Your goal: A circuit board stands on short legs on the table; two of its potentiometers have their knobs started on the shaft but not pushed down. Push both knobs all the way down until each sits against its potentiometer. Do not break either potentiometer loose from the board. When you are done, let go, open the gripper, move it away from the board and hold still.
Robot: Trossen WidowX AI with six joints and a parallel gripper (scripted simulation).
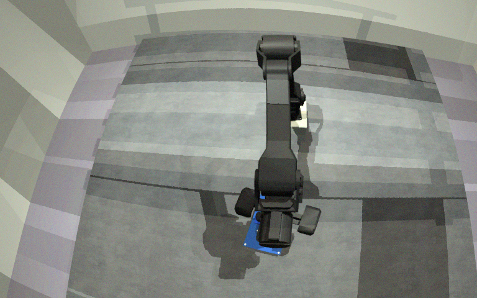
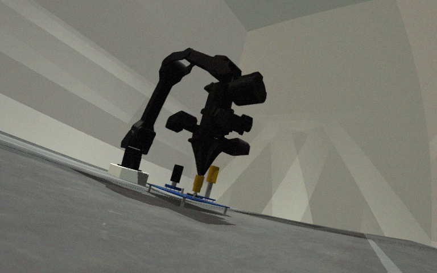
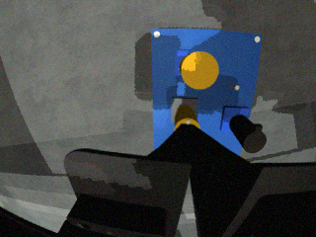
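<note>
The yellow knob is 10 mm below my gripper tip. From my gripper tip the other things lie so: black knob: 20 mm behind, 50 mm to the right, 10 mm below.
</note>
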